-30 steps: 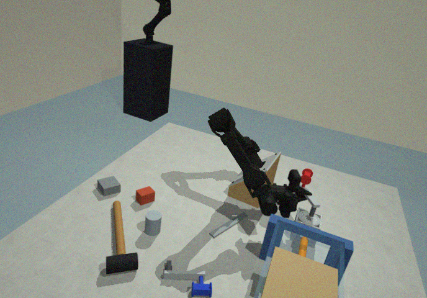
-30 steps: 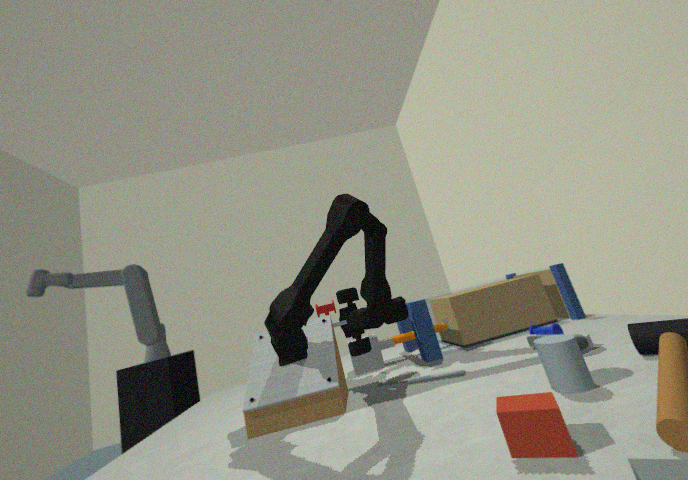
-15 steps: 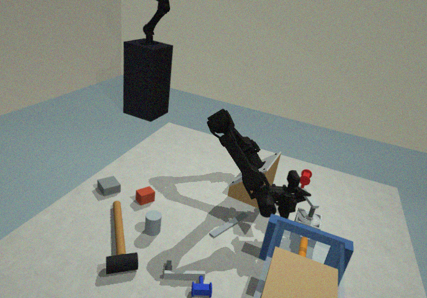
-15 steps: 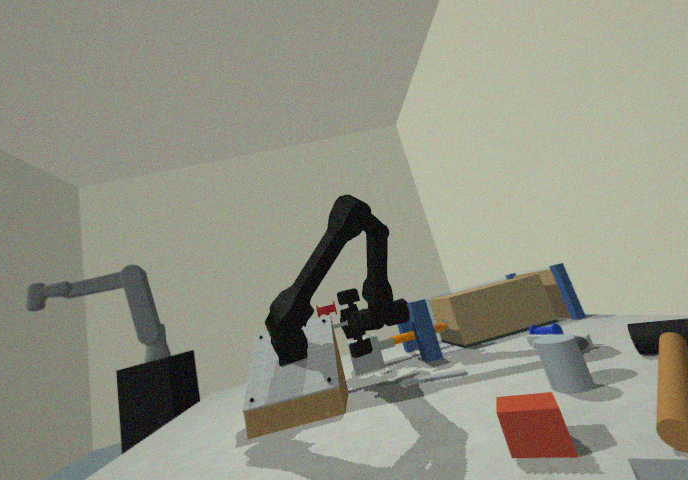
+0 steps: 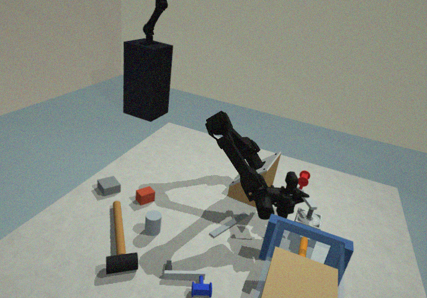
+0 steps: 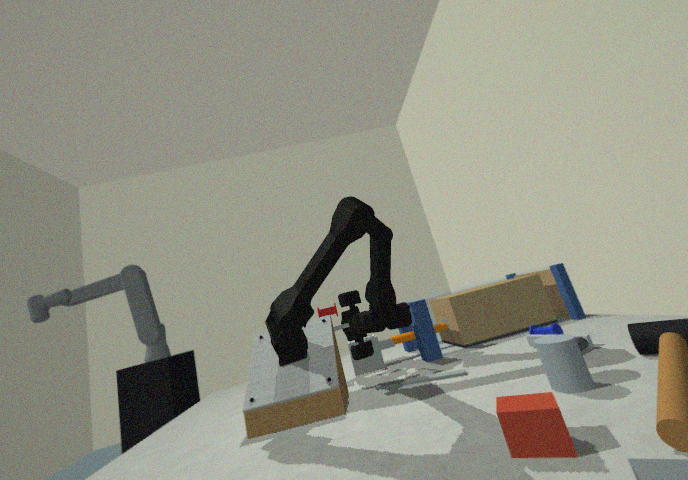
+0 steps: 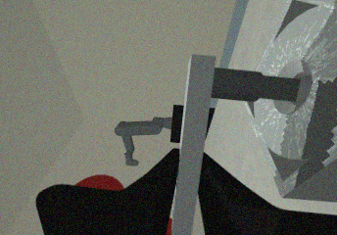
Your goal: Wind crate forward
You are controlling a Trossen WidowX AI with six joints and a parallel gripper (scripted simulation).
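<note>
The red knob is 30 mm behind my gripper tip, 40 mm to the right of it and 40 mm above it. From my gripper tip the other things lie so: blue steel frame 210 mm ahead, 30 mm to the left, 40 mm below; then red-knobbed crank handle 20 mm to the right, 10 mm above; then winch 30 mm ahead, 10 mm to the left, 110 mm below.
</note>
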